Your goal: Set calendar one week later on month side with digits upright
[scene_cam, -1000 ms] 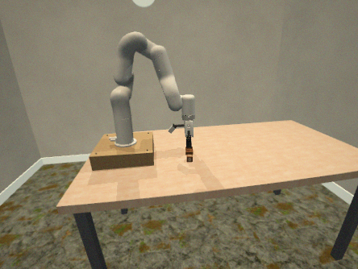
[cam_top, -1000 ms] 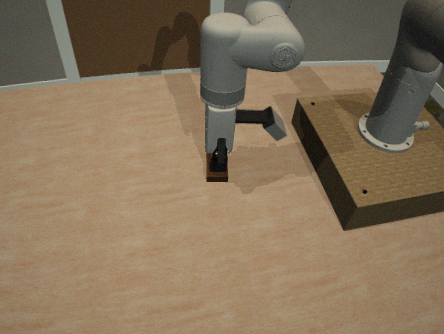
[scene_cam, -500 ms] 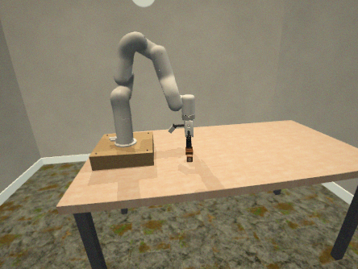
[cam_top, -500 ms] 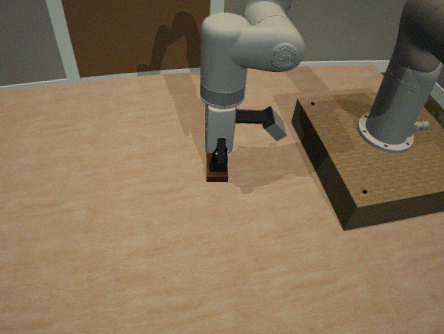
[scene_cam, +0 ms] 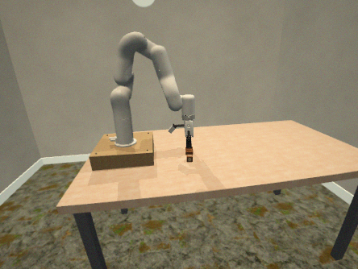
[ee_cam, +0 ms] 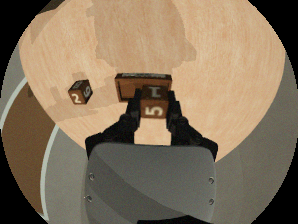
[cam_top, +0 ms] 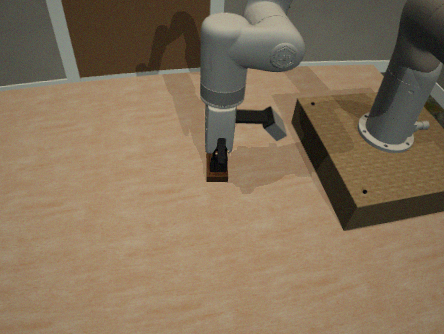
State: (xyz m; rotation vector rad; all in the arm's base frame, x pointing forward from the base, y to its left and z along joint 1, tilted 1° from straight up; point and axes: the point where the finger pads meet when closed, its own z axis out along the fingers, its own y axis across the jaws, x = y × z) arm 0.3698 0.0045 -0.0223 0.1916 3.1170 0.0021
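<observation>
My hand is 4 cm above the brown tray and 2 cm to the left of it. Round my hand: cube 12 cm to the right, 3 cm below, 1 cm behind.
</observation>
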